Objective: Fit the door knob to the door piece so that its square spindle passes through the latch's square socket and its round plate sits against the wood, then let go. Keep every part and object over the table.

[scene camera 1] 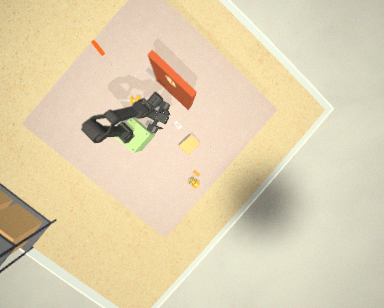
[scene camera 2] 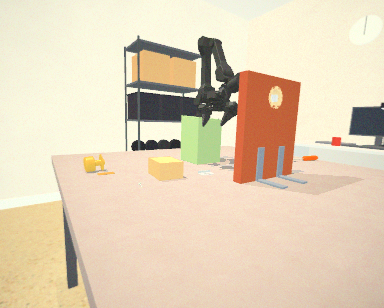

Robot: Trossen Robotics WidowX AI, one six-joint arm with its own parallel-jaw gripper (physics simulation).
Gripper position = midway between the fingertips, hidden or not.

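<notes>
Scene camera 2 shows me my gripper (scene camera 2: 211, 126), together with a yellow block (scene camera 2: 162, 168) and a red-orange door piece (scene camera 2: 260, 123). In scene camera 1 I can see the red-orange door piece (scene camera 1: 165, 75) as well.
</notes>
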